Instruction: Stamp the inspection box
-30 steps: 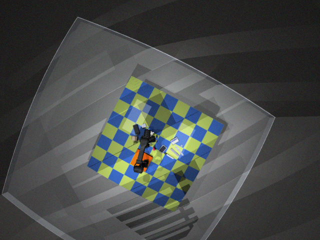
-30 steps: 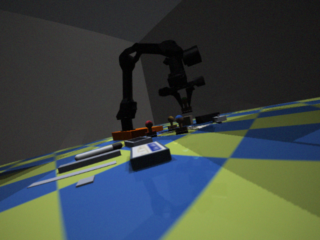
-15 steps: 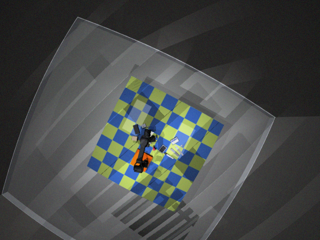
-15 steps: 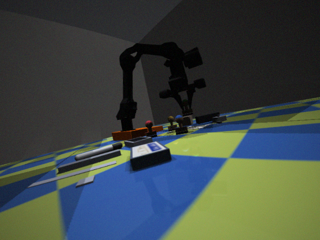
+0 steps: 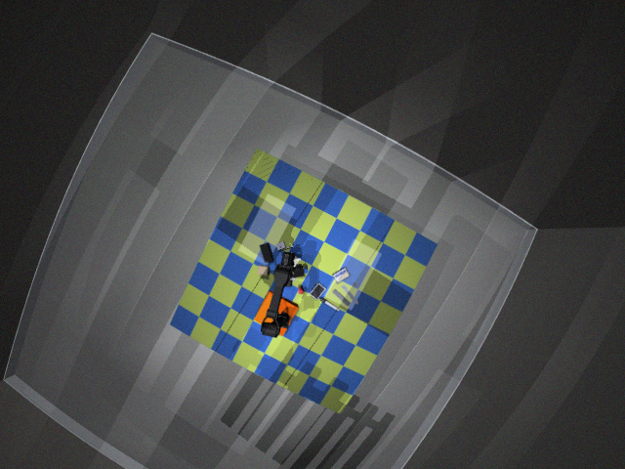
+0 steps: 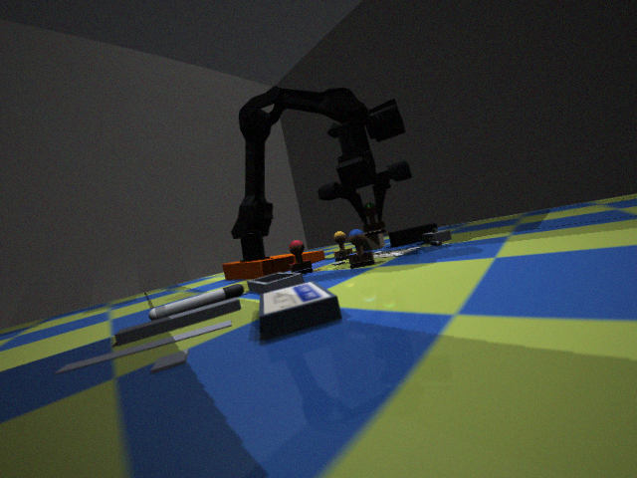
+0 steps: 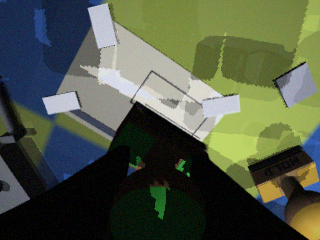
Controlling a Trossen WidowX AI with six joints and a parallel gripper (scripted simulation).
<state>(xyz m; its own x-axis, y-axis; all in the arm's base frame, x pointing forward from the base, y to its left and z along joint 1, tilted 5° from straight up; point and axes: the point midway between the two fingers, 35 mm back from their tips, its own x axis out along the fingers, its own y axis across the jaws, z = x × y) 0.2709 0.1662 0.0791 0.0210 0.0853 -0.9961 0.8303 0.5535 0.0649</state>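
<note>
My gripper tip is now 7 cm above the white card, 1 cm to the right of it and 1 cm short of it. Also, from my gripper tip: blue-knobbed stamp 9 cm to the right, 5 cm below, 4 cm ahead; then green-knobbed stamp right at my gripper tip; then yellow-knobbed stamp 9 cm behind, 5 cm below, 2 cm to the right.
</note>
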